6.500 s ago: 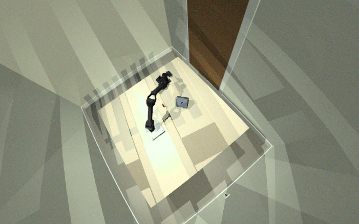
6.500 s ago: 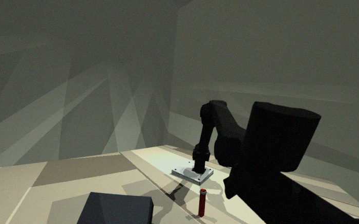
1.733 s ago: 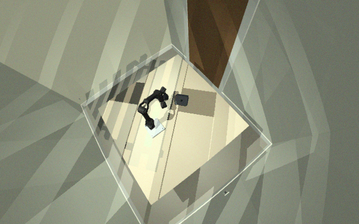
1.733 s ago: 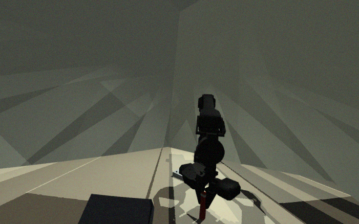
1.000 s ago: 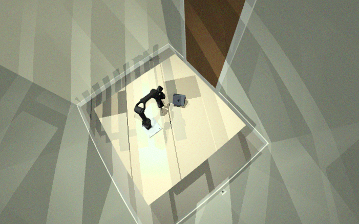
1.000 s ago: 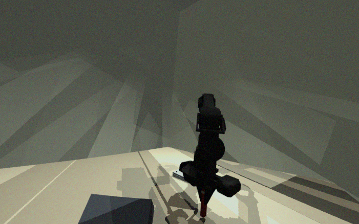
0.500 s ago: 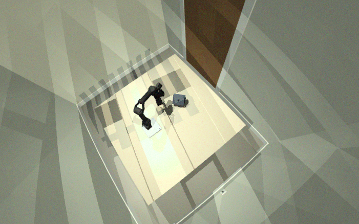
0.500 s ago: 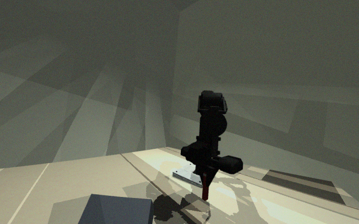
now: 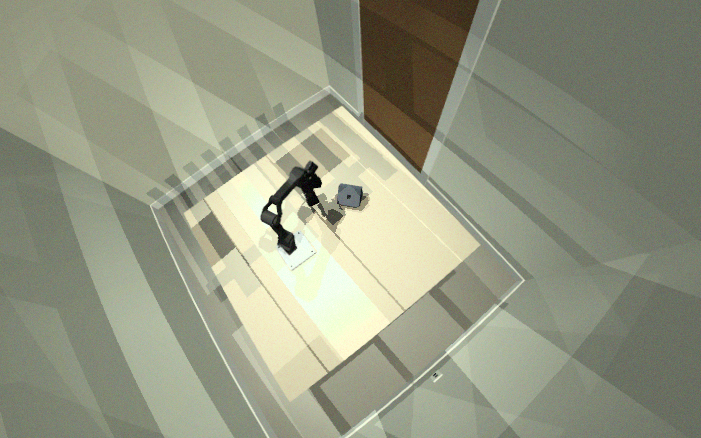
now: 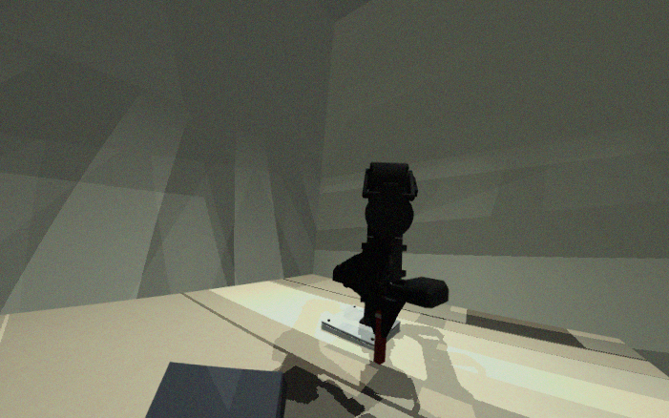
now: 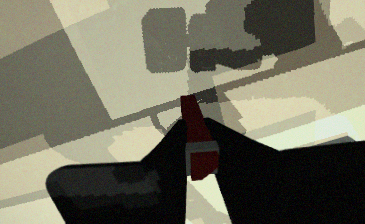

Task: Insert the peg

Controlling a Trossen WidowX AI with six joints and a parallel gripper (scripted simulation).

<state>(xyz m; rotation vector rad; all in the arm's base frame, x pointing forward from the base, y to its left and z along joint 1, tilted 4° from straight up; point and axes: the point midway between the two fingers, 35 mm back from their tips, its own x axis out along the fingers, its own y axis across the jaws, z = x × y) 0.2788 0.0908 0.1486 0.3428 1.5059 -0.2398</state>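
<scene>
Right now my gripper tip is 17 cm short of the panel, 14 cm to the left of it and 6 cm above it. Round my gripper tip: red peg 2 cm above.
</scene>
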